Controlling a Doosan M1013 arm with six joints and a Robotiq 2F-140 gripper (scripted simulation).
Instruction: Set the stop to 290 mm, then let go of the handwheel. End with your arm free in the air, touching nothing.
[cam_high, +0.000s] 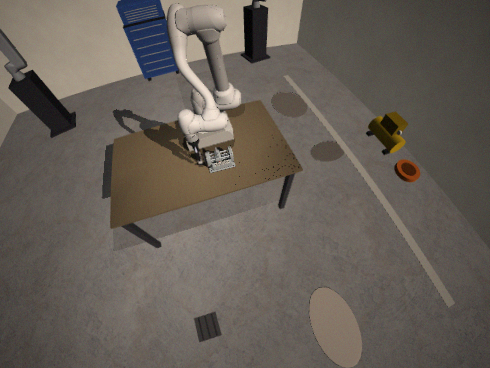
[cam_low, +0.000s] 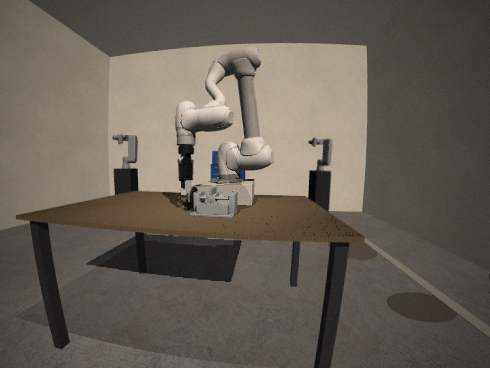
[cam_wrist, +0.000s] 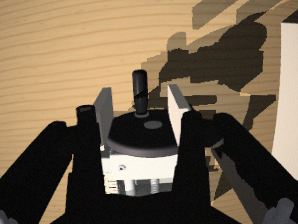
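Now: hand 80 mm above the black handwheel handle. The rest, counted from my hand: grey stop fixture: 30 mm ahead, 130 mm to the left, 30 mm below.
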